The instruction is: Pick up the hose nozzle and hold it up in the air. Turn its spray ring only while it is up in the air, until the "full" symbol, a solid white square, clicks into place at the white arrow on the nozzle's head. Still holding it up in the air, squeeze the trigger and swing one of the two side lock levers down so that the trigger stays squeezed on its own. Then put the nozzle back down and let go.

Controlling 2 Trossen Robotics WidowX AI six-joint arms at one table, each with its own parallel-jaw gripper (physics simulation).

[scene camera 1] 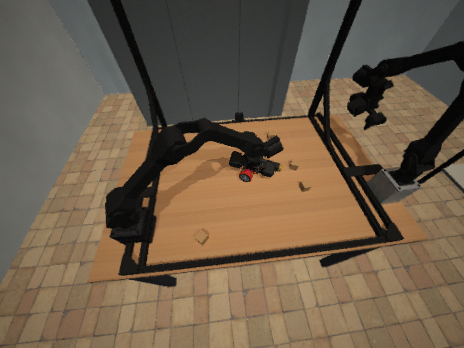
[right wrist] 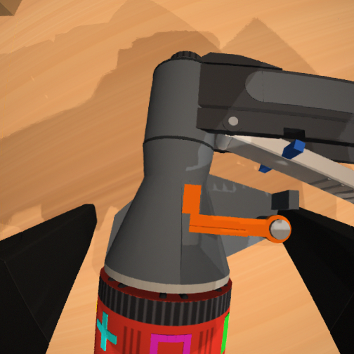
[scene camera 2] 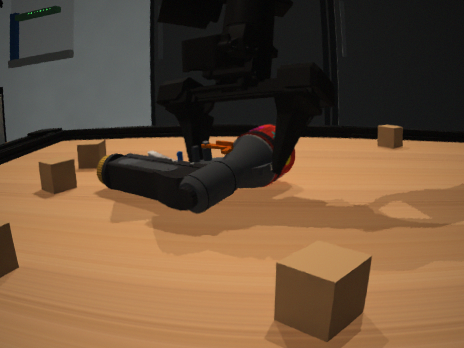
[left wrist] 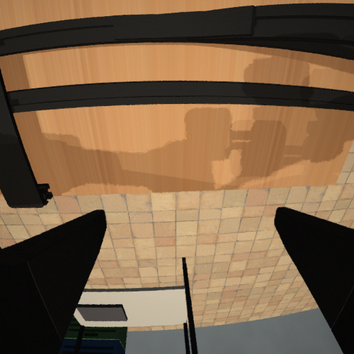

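Seen in the pictures: left gripper, fingertip midpoint: (scene camera 1: 359,122); right gripper, fingertip midpoint: (scene camera 2: 233,173); left arm's base, link origin: (scene camera 1: 401,177); right arm's base, link origin: (scene camera 1: 128,221).
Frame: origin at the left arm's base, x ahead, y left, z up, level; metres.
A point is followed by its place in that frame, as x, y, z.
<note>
The dark grey hose nozzle (scene camera 1: 245,175) @[0.569, -0.151, -0.070] (scene camera 2: 250,157) @[0.550, -0.216, -0.081] (right wrist: 160,215) lies on its side on the table. In the right wrist view, its red spray ring (right wrist: 130,340) shows a cyan plus, a magenta square outline and a bit of green; the solid white square and white arrow do not show. The pale trigger (right wrist: 325,170) with small blue parts runs beside the handle (right wrist: 310,95). An orange lever (right wrist: 230,225) (scene camera 2: 220,147) @[0.520, -0.199, -0.074] shows on the head. My right gripper (scene camera 1: 254,164) @[0.532, -0.204, -0.099] (scene camera 2: 237,162) @[0.532, -0.204, -0.099] (right wrist: 186,211) is open, fingers on both sides of the head. My left gripper (scene camera 1: 366,113) (left wrist: 191,217) is open and empty, high at the right.
Wooden cubes (scene camera 2: 324,290) @[0.597, -0.450, -0.091] (scene camera 2: 57,175) @[0.336, -0.213, -0.099] (scene camera 2: 91,154) @[0.327, -0.095, -0.099] (scene camera 2: 390,136) @[0.766, 0.054, -0.100] stand around the nozzle. Another cube (scene camera 1: 201,236) @[0.770, 0.074, -0.085] shows near the front of the table. A black frame (scene camera 1: 260,253) @[0.575, 0.157, -0.099] runs along the table's edges, with uprights (scene camera 1: 137,55) @[0.943, -0.562, 0.268] (scene camera 1: 337,50) @[0.100, -0.530, 0.244] at the back corners.
</note>
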